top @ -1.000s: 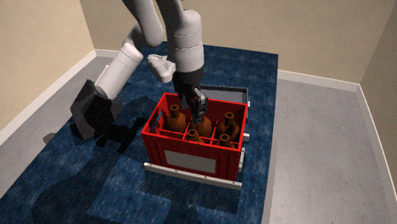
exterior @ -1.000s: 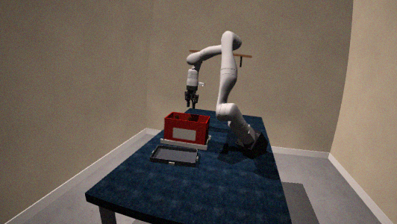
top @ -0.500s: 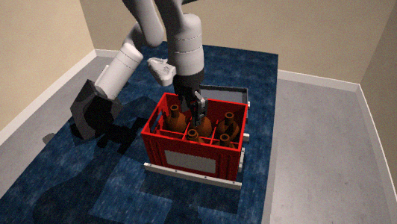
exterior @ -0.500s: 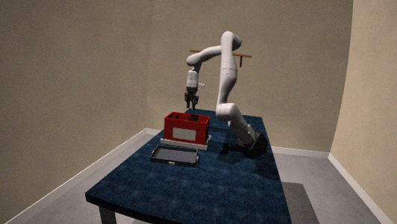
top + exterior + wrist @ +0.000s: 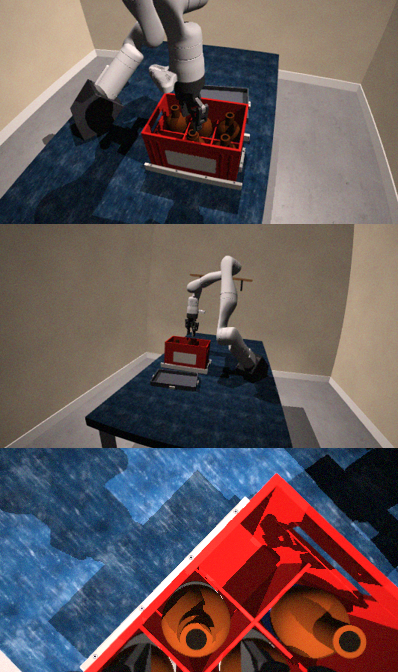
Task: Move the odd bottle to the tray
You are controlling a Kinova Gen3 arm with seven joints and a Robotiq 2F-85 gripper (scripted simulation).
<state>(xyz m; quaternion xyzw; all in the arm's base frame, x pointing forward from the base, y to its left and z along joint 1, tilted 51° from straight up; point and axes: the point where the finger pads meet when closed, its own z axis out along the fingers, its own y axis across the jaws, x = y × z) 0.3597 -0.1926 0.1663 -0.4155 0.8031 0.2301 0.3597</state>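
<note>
Now: hand 130 mm above the crate, 50 mm to the right of it and 10 mm past it. Also, from my hand: grey tray 300 mm to the left, 200 mm below, 100 mm behind.
</note>
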